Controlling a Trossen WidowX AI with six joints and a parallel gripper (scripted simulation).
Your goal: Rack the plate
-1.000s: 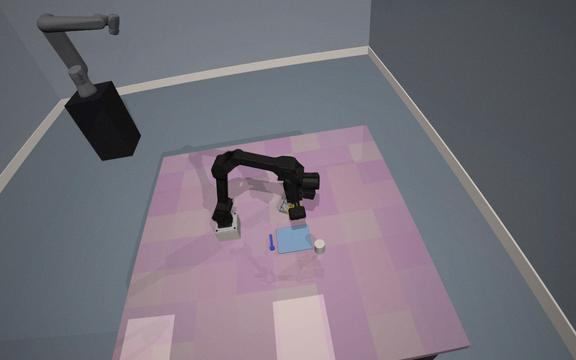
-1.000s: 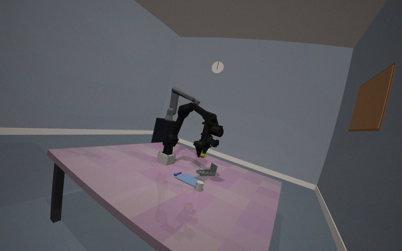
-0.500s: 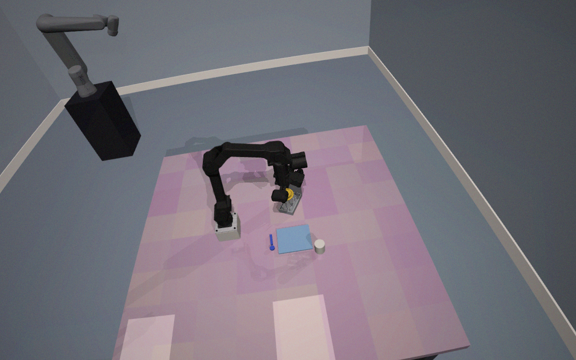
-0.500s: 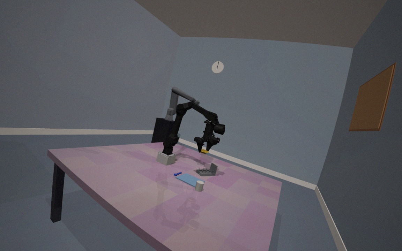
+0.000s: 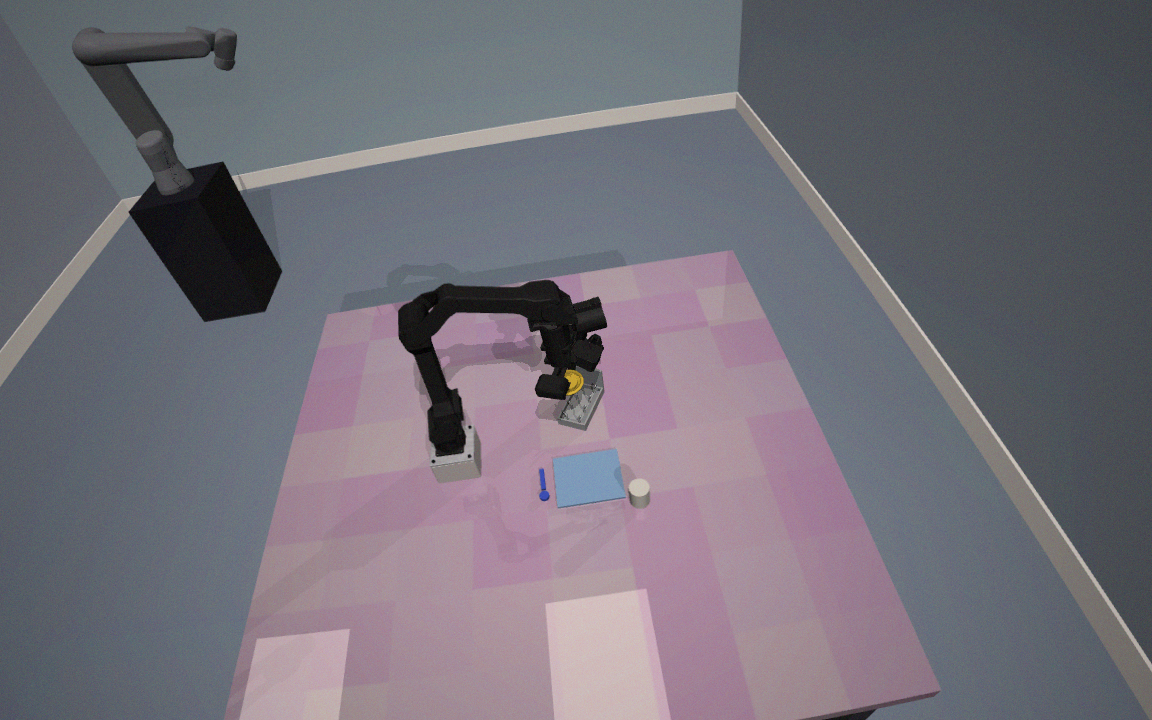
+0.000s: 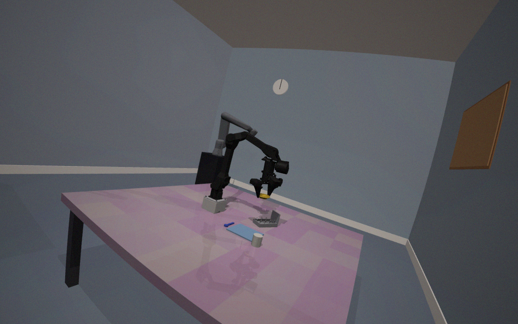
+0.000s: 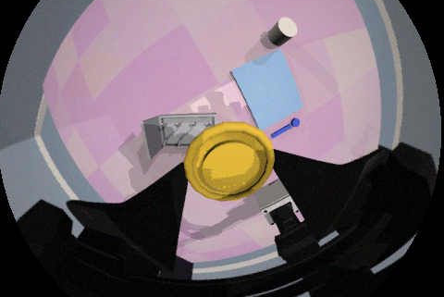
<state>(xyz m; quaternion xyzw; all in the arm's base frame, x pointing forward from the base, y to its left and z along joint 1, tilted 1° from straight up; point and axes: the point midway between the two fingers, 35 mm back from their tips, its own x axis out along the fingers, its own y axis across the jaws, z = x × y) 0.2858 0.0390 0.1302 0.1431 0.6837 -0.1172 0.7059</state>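
The grey dish rack is 20 mm ahead of my gripper tip, 70 mm to the left of it and 150 mm below it. Also, from my gripper tip: light blue mat: 10 mm ahead, 140 mm to the right, 170 mm below; small blue utensil: 90 mm behind, 140 mm to the right, 170 mm below; yellow plate: 10 mm above.
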